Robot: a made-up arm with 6 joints.
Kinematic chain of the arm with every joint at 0, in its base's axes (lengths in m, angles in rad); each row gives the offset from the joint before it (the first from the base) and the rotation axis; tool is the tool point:
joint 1: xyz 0 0 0.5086 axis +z
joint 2: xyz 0 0 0 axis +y
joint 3: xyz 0 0 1.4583 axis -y
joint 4: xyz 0 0 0 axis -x
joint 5: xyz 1.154 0 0 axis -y
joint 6: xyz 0 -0.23 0 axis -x
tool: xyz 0 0 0
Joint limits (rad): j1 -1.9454..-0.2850 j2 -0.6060..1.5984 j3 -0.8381..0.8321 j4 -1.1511..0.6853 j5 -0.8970..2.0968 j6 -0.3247..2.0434
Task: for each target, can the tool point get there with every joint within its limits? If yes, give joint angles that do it. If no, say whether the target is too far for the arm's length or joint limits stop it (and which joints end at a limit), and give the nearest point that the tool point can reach.
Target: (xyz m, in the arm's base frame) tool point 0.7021 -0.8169 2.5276
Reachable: yes | joints -0.6587 0.0301 0.4690 0.3477 -0.1456 1.4172
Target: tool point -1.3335 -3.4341 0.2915
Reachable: no: too far | nearest point -0.9059 -2.3330 0.3611 | short by 1.183 m
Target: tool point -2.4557 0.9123 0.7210
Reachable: no: joint limits stop it (at a limit: joint 1, joint 2, joint 3) | nearest point -0.3073 -0.1776 1.3796 | short by 2.498 m
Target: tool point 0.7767 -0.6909 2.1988
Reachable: yes | joints -0.5423 -0.0789 0.2369 -0.5918 -0.6572 -0.0650
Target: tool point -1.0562 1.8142 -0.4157
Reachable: no: joint limits stop it (at a limit: joint 1, joint 2, joint 3) | nearest point -0.3585 -0.3913 -0.1813 | short by 2.325 m
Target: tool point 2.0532 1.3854 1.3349
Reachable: no: joint limits stop it (at a limit: joint 1, joint 4) | nearest point 1.4907 -0.5344 1.3349 | short by 2.001 m
